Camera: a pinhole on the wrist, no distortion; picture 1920 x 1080 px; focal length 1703.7 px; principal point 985.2 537.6 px. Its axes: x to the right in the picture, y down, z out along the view. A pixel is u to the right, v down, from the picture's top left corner.
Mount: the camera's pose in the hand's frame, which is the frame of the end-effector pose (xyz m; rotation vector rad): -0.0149 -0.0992 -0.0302 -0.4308 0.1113 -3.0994
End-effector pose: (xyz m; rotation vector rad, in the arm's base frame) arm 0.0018 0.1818 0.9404 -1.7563 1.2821 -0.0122
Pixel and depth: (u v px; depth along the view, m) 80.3 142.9 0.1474
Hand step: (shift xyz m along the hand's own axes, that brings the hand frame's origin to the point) 0.1006 -0.0737 0.0924
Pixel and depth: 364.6 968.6 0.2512
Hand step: 0.1417 -0.1781 0.1814
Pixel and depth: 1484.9 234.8 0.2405
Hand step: -0.0172 -0.0746 0.2228
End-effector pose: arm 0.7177 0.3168 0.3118 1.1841 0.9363 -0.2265
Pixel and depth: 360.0 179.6 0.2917
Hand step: 0.1676 -0.0560 0.2250
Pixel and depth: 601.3 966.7 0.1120
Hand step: 0.0399 -0.1345 0.0684
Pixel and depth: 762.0 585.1 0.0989
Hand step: 0.0245 -0.1085 0.0610
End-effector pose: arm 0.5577 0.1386 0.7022 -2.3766 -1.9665 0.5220
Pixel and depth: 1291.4 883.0 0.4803
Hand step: 0.0331 -0.2312 0.4472
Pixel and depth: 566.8 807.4 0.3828
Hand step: 0.1800 -0.1842 0.3072
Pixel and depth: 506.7 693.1 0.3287
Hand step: 0.1636 -0.1499 0.2580
